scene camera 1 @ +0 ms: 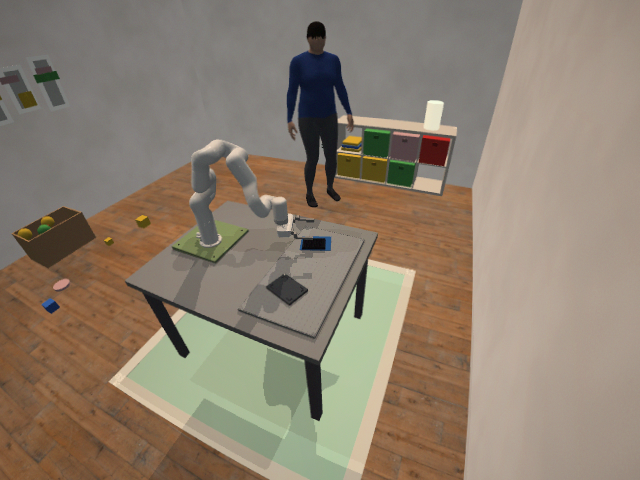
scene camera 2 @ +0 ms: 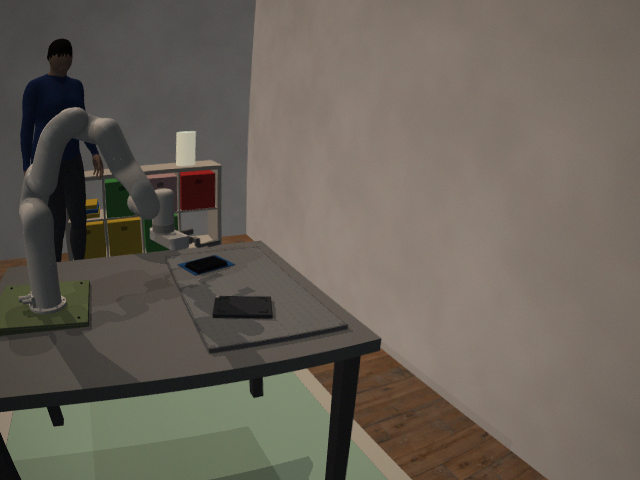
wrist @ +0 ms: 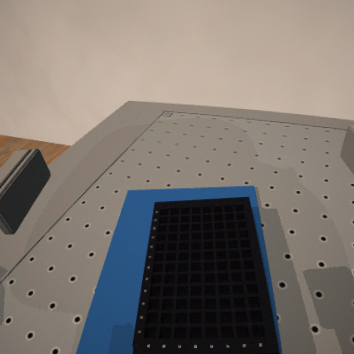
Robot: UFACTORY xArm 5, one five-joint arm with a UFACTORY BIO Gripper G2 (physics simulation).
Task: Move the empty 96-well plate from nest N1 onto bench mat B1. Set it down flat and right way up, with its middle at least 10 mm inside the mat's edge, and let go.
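Places are measured from the arm's base along level axes (x down, y right, z back), in millimetres.
Pixels of known places: hand, its tool point: [scene camera 1: 309, 229] [scene camera 2: 200, 237] [wrist: 186, 177]; arm's base, origin of its link: [scene camera 1: 211, 241] [scene camera 2: 48, 305].
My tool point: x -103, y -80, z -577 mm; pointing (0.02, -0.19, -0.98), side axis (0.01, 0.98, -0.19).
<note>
For each thing: its top centre in the pictures, then the offset to it from my tool point. Level surfaces: height alone.
- black 96-well plate, centre of its top: [wrist: 202, 260] [scene camera 2: 206, 262] [scene camera 1: 313, 242] dy -3, dx +93, dz -20 mm
- blue bench mat, height of its surface: dx +107 mm
- dark nest, centre of its top: [scene camera 2: 242, 304] [scene camera 1: 286, 287] dy +350, dx +94, dz +26 mm
- grey perforated board, height of its surface: dx +109 mm
- table, height of its surface: dx +122 mm
The black 96-well plate [scene camera 1: 313, 244] [scene camera 2: 206, 264] [wrist: 205, 270] lies flat, wells up, on the blue bench mat [scene camera 1: 328, 243] [scene camera 2: 229, 264] [wrist: 112, 280]. In the wrist view it sits towards the mat's right side, with a broad blue strip at its left; its near end is cut off by the frame. My gripper [scene camera 1: 311, 229] [scene camera 2: 205, 237] [wrist: 187, 172] is open and empty, above the mat and clear of the plate, with its fingers wide apart. The dark nest [scene camera 1: 286, 289] [scene camera 2: 242, 306] stands empty, with raised corners.
The mat and the nest lie on a grey perforated board [scene camera 1: 325, 289] [scene camera 2: 294, 315] [wrist: 300, 225] on the table [scene camera 1: 180, 289] [scene camera 2: 129, 351]. The arm's green base plate [scene camera 1: 186, 246] [scene camera 2: 74, 315] is at the other side. A person [scene camera 1: 315, 85] [scene camera 2: 54, 98] stands behind the table.
</note>
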